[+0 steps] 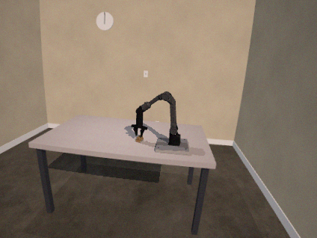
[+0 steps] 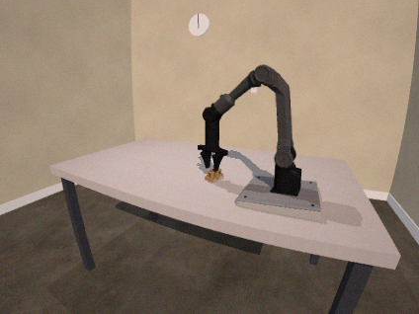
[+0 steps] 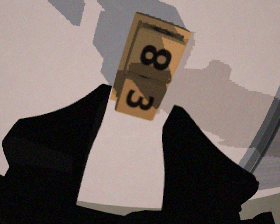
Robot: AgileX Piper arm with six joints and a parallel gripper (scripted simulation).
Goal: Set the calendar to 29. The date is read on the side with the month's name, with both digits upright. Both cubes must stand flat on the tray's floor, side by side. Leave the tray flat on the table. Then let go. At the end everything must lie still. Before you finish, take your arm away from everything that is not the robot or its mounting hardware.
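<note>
Now: hand 30 mm above the wooden digit cube. Also, from my hand: wooden tray: 20 mm to the right, 40 mm below.
</note>
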